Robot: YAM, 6 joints.
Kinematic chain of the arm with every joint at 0, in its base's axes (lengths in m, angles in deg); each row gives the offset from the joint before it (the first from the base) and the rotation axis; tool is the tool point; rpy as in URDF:
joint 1: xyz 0 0 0.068 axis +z
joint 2: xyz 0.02 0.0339 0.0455 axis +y
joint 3: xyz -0.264 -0.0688 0 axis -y
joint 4: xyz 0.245 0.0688 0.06 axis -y
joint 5: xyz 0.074 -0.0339 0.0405 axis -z
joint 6: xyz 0.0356 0 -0.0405 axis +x
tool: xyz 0 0 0 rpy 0 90 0
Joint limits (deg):
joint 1: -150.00..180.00
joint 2: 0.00..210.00
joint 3: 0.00..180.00
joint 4: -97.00..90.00
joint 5: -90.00..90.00
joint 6: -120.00..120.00
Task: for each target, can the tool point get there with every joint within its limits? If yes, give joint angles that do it. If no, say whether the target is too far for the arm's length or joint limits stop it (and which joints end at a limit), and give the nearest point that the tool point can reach.
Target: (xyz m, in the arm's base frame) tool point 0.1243 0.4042 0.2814
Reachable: yes | joints 68.32 106.64 76.21 21.86 -71.58 -63.04
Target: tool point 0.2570 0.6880 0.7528
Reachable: no: too far | nearest point 0.1702 0.4556 0.5308 | short by 0.333 m
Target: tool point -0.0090 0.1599 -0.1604
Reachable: yes | joints 88.84 181.55 73.73 -64.06 -20.02 -86.47
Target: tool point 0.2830 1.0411 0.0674
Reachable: no: too far | nearest point 0.1693 0.6227 0.0863 | short by 0.434 m
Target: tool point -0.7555 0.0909 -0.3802
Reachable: no: too far | nearest point -0.5403 0.0650 -0.2272 | short by 0.265 m
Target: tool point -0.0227 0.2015 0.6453
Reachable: yes | joints -73.87 55.19 153.02 -24.18 -73.79 -29.99
